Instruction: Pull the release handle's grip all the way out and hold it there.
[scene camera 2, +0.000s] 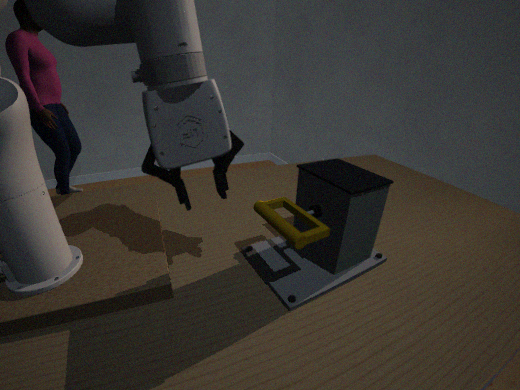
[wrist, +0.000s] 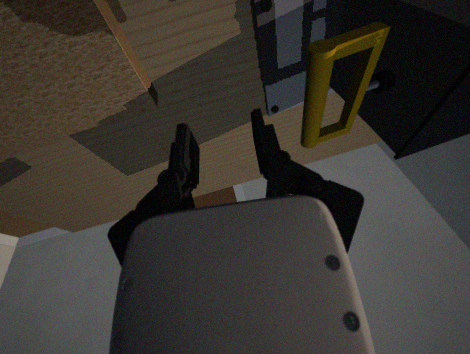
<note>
I see my gripper (scene camera 2: 205, 200) and a grey base plate (scene camera 2: 296, 277).
My gripper also shows in the wrist view (wrist: 222, 130).
</note>
